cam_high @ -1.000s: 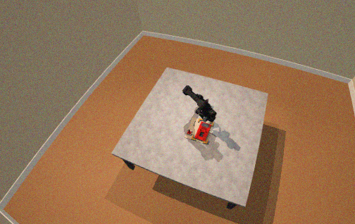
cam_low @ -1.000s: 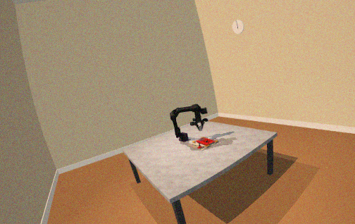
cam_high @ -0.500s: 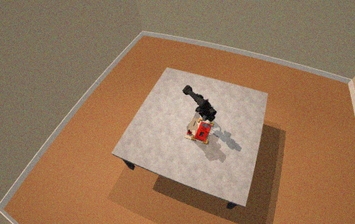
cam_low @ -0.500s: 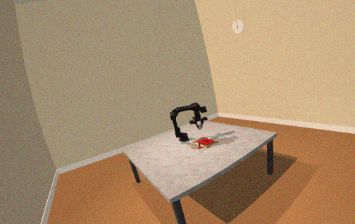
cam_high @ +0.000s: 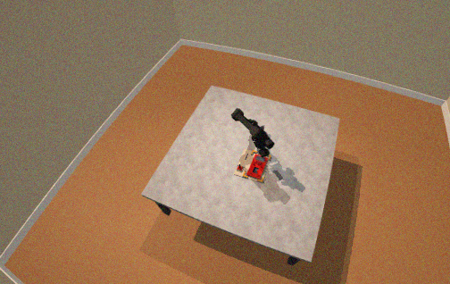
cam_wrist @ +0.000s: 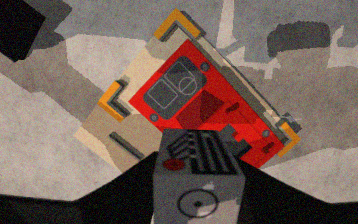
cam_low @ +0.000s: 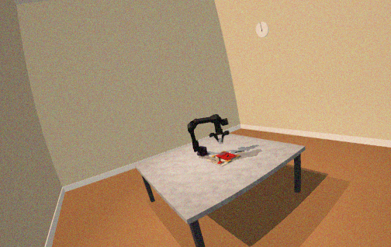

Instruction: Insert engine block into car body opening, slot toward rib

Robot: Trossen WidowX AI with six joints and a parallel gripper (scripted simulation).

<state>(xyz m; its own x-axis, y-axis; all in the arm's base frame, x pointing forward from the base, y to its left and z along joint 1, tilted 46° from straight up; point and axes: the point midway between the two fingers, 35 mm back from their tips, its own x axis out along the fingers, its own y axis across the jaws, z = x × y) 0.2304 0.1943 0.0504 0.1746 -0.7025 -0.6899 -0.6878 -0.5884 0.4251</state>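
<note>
My gripper tip is 5 cm short of the tan base plate, 2 cm to the left of it and 14 cm above it. From my gripper tip the other things lie so: grey engine block 1 cm ahead, 1 cm above.
</note>
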